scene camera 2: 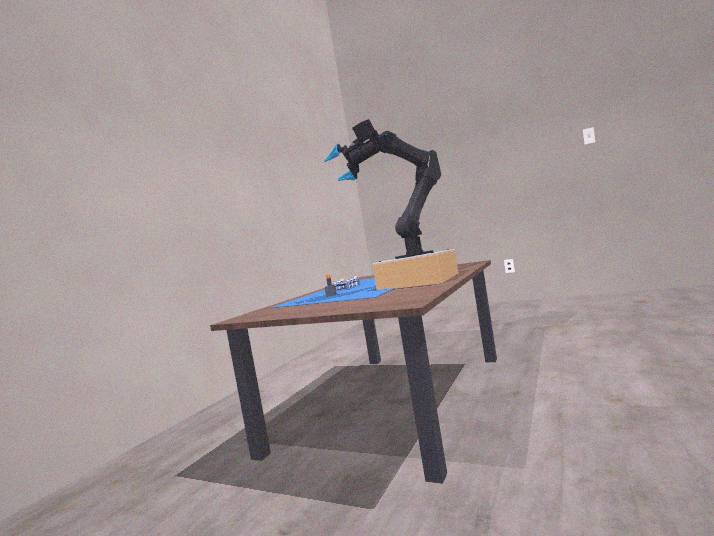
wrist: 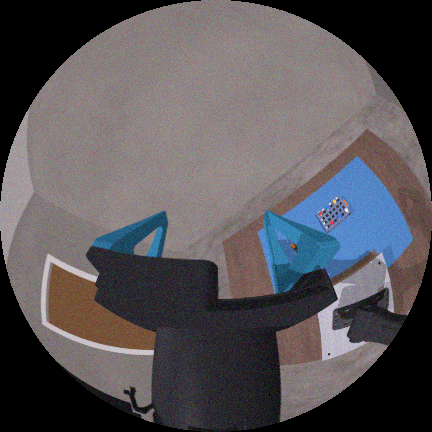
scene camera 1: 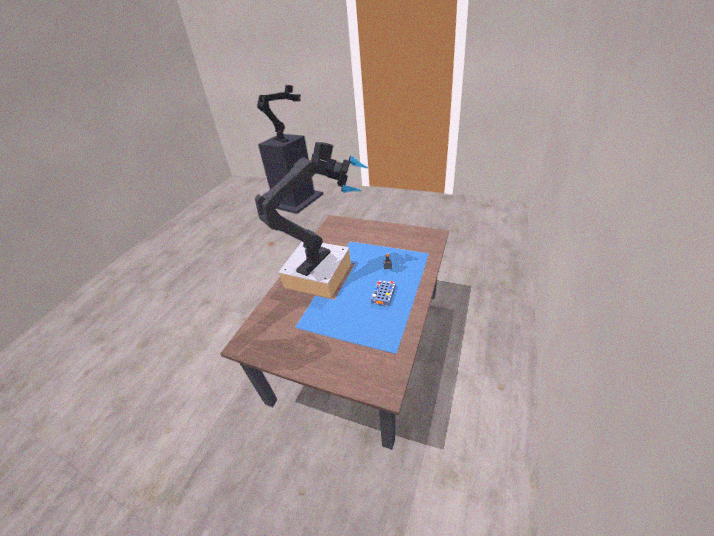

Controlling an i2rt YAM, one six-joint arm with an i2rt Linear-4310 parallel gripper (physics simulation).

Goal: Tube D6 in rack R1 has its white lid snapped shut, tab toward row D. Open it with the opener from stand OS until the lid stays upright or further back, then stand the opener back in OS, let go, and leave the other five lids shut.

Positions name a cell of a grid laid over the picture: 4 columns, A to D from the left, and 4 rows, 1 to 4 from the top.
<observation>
My gripper (wrist: B2) is open and holds nothing. I also see a blue mat (scene camera 1: B3).
The blue mat also shows in scene camera 2 (scene camera 2: C3) and in the wrist view (wrist: D3).
</observation>
